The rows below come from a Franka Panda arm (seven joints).
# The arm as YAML. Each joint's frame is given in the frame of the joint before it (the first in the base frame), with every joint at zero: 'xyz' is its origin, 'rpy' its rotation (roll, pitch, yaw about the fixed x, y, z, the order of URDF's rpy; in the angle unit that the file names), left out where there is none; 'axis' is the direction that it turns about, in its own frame. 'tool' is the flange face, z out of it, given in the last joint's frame.
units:
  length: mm
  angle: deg
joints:
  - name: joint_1
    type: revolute
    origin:
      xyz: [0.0, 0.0, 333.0]
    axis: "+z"
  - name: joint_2
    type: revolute
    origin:
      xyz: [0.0, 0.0, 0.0]
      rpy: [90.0, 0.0, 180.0]
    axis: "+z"
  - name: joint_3
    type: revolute
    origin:
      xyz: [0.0, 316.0, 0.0]
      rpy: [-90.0, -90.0, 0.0]
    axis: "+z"
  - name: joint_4
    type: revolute
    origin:
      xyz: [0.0, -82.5, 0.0]
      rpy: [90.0, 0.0, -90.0]
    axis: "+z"
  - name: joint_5
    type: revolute
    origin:
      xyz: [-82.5, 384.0, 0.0]
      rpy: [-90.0, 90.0, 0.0]
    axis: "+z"
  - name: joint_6
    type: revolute
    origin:
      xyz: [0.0, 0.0, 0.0]
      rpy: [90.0, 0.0, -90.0]
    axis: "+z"
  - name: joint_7
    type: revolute
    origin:
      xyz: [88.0, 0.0, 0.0]
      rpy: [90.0, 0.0, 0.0]
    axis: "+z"
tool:
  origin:
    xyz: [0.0, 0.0, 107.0]
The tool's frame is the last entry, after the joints.
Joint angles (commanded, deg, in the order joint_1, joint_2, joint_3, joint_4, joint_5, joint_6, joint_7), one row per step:
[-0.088, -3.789, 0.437, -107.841, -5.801, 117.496, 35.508]
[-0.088, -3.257, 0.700, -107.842, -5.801, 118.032, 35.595]
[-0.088, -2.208, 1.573, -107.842, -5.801, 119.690, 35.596]
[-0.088, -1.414, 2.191, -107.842, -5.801, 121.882, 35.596]
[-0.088, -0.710, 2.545, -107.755, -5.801, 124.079, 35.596]
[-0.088, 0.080, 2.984, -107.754, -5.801, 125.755, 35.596]
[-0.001, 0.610, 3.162, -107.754, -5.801, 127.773, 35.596]
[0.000, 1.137, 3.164, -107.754, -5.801, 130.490, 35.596]
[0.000, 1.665, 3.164, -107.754, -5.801, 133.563, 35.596]
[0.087, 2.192, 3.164, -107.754, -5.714, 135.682, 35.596]
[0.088, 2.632, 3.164, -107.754, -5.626, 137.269, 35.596]
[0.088, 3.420, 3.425, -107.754, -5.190, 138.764, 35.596]
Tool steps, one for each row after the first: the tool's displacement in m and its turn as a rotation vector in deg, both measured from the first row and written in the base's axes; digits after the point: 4 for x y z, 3 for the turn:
[0.0028, 0.0028, -0.0042, 0.023, -0.008, 0.231]
[0.0091, 0.0120, -0.0115, 0.056, -0.607, 1.265]
[0.0150, 0.0189, -0.0152, 0.156, -1.991, 2.098]
[0.0205, 0.0232, -0.0172, 0.286, -3.557, 2.666]
[0.0254, 0.0282, -0.0220, 0.412, -4.433, 3.265]
[0.0296, 0.0315, -0.0233, 0.558, -5.908, 3.723]
[0.0347, 0.0324, -0.0231, 0.738, -8.081, 3.982]
[0.0400, 0.0333, -0.0222, 0.941, -10.607, 4.270]
[0.0440, 0.0349, -0.0231, 1.176, -12.184, 4.513]
[0.0470, 0.0354, -0.0243, 1.369, -13.321, 4.616]
[0.0510, 0.0386, -0.0295, 1.924, -14.012, 4.792]

